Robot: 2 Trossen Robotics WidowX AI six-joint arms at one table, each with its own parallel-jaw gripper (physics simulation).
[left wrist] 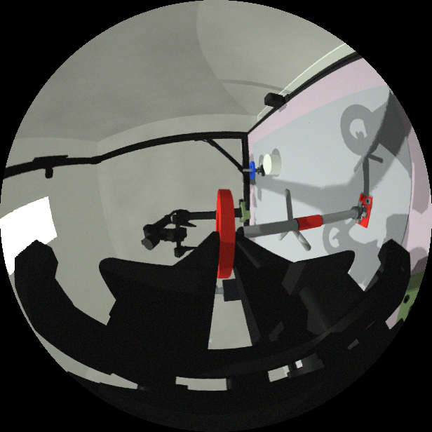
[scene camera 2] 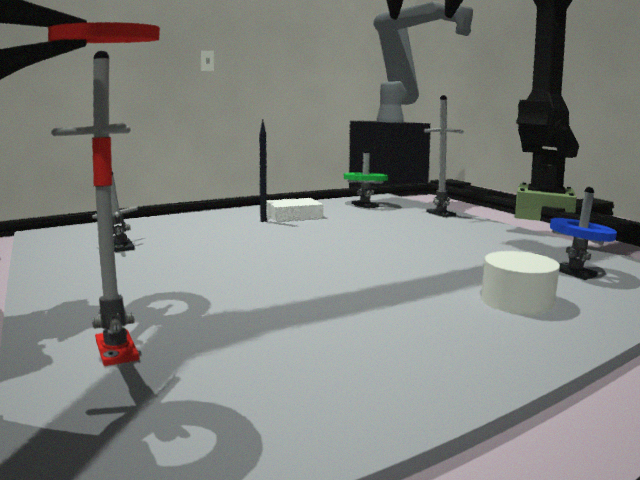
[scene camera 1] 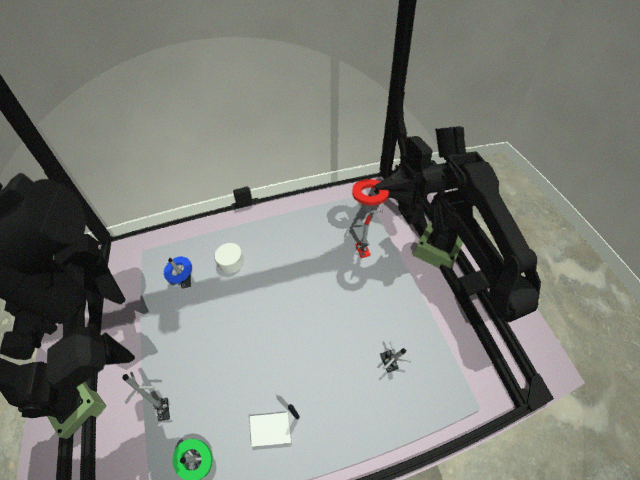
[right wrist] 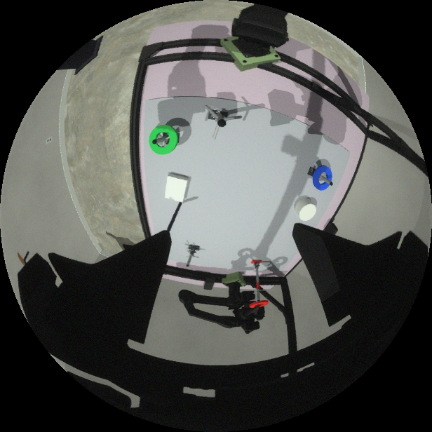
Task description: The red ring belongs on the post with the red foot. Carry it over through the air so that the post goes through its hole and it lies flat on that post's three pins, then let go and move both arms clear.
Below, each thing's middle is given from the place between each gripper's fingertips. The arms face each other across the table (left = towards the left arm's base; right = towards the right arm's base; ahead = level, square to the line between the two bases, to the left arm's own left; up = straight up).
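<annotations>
My right hand is 27 cm above the white block (scene camera 1: 274, 429), 14 cm short of it and 10 cm to the right of it. As for the red ring (left wrist: 225, 224), it's 8 cm below my right hand, 13 cm behind it and 45 cm to the left of it.
My left gripper is 1 cm to the left of the red ring. The white block, meanwhile, is 20 cm below my left hand, 27 cm ahead of it and 36 cm to the right of it.
</annotations>
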